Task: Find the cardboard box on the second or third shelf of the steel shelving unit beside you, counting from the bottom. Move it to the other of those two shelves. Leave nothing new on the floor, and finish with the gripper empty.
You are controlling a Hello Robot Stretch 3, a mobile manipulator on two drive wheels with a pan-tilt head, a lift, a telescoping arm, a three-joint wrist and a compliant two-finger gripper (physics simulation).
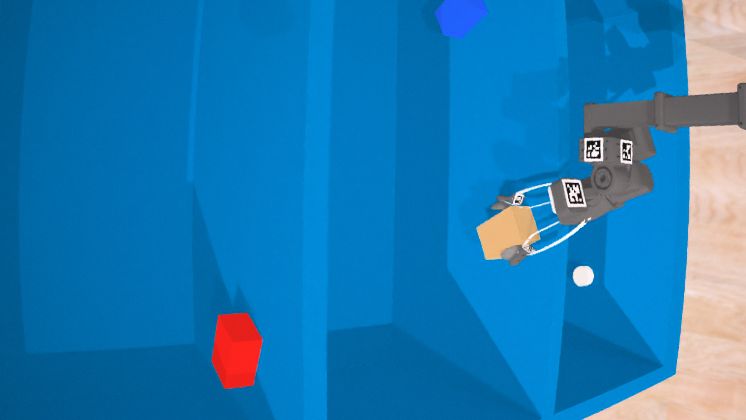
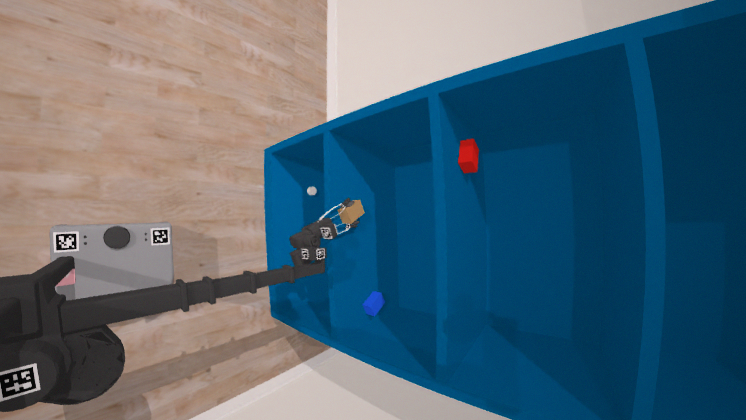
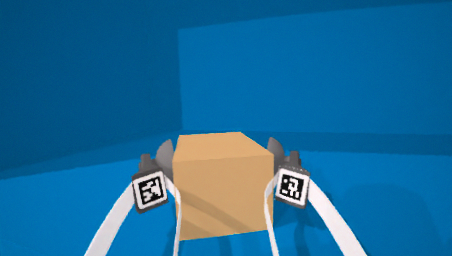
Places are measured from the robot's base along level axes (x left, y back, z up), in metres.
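Pixels of known places: gripper, fingertip midpoint: (image 1: 498, 233) (image 2: 355, 211); robot's base, origin of the base link: (image 2: 117, 236).
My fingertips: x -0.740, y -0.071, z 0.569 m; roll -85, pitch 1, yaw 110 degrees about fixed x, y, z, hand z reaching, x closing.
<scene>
For each thing: its top centre in the pictures, then the offset to it from my fingertips. "pt": a spot on its surface instead. Level surfaces: height alone.
- tan cardboard box, middle of its top: (image 1: 498, 233) (image 2: 355, 211) dx +0.013, dy +0.001, dz +0.015 m
- blue shelving unit, surface spot: (image 1: 316, 156) pt dx +0.101, dy +0.105, dz +0.406 m
- second shelf, its level: dz -0.036 m
- blue block, middle of its top: (image 1: 452, 9) (image 2: 377, 304) dx -0.116, dy +0.418, dz +0.010 m
- red block, middle of its top: (image 1: 221, 352) (image 2: 475, 155) dx -0.063, dy -0.164, dz +0.467 m
- white round object, middle of its top: (image 1: 580, 276) (image 2: 313, 190) dx -0.150, dy -0.133, dz -0.469 m
The tan cardboard box (image 1: 503, 234) (image 2: 352, 211) (image 3: 222, 192) is between the two fingers of my gripper (image 1: 507, 229) (image 2: 350, 212) (image 3: 220, 156), which is shut on it. The fingers press on opposite sides. The box is in the second compartment from the bottom of the blue shelving unit (image 1: 316, 156) (image 2: 438, 234), low over the second shelf (image 1: 480, 78) (image 2: 347, 172) (image 3: 60, 210). I cannot tell whether its underside touches the board. The third shelf (image 1: 250, 208) (image 2: 464, 234) also shows.
A blue block (image 1: 460, 18) (image 2: 373, 303) stands on the second shelf. A red block (image 1: 237, 350) (image 2: 468, 156) stands on the third. A white round object (image 1: 583, 276) (image 2: 311, 190) is in the lowest compartment. My arm (image 1: 699, 109) (image 2: 224, 289) reaches in from the open front.
</scene>
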